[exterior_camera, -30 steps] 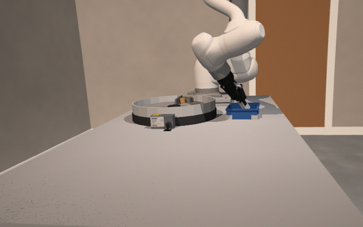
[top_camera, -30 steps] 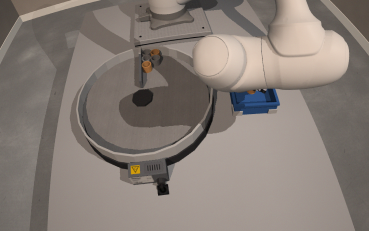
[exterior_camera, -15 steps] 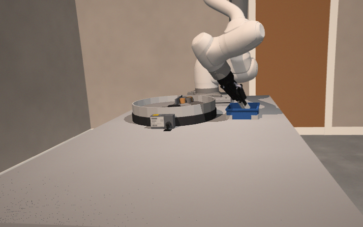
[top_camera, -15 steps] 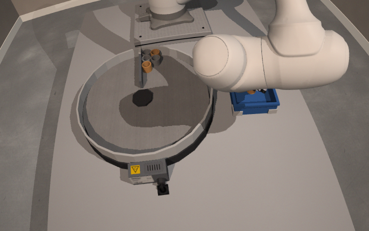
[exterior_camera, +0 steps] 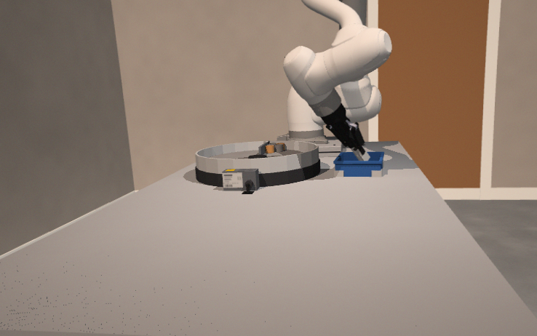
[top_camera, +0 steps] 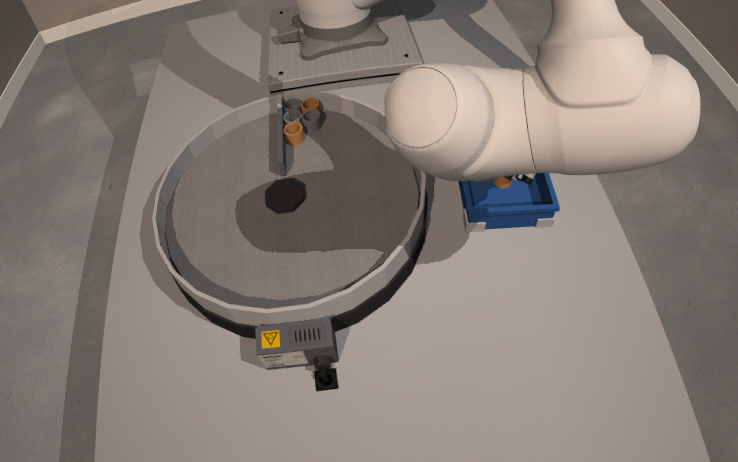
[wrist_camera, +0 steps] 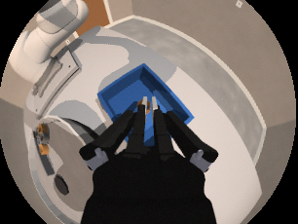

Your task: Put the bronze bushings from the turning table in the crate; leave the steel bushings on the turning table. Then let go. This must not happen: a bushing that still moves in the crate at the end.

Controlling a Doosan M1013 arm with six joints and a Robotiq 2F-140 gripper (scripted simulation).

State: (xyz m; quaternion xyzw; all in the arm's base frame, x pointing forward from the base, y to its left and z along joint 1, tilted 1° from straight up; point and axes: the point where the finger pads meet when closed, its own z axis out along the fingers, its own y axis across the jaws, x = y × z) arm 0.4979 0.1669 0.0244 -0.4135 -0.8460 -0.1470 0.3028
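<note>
Now: hand 40 mm above the blue crate and 20 mm past it.
</note>
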